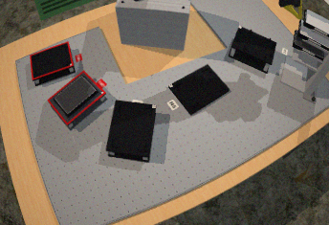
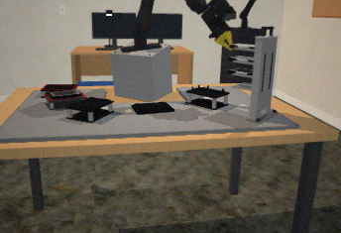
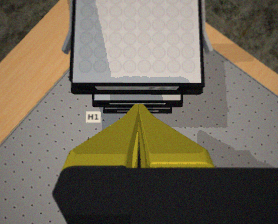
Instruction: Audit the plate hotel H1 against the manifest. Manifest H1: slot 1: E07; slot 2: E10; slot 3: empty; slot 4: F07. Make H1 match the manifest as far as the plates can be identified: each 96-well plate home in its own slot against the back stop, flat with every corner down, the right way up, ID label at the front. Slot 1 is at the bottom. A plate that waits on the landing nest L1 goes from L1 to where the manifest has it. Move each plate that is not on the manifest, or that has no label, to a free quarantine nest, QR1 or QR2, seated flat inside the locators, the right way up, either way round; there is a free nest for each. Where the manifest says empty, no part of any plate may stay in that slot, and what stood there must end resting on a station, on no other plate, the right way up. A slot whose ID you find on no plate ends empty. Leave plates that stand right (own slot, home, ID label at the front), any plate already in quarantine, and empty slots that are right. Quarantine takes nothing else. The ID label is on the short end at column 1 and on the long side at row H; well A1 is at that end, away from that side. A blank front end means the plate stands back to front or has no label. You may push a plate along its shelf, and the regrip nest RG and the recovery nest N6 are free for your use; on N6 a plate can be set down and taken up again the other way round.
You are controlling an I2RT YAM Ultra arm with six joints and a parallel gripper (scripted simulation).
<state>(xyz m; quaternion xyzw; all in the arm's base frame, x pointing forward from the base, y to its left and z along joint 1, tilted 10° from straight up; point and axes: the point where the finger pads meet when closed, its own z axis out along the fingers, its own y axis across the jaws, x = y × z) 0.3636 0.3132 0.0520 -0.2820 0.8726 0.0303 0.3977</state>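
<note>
Now: the pale grey 96-well plate 70 mm ahead of my hand, 40 mm to the left of it and 40 mm below it. From my hand the other things lie so: A1 mark (210 mm below, 180 mm behind, 50 mm to the right); black regrip nest RG (210 mm below, 90 mm behind, 50 mm to the right); plate hotel H1 (140 mm ahead, 110 mm below, 80 mm to the left).
</note>
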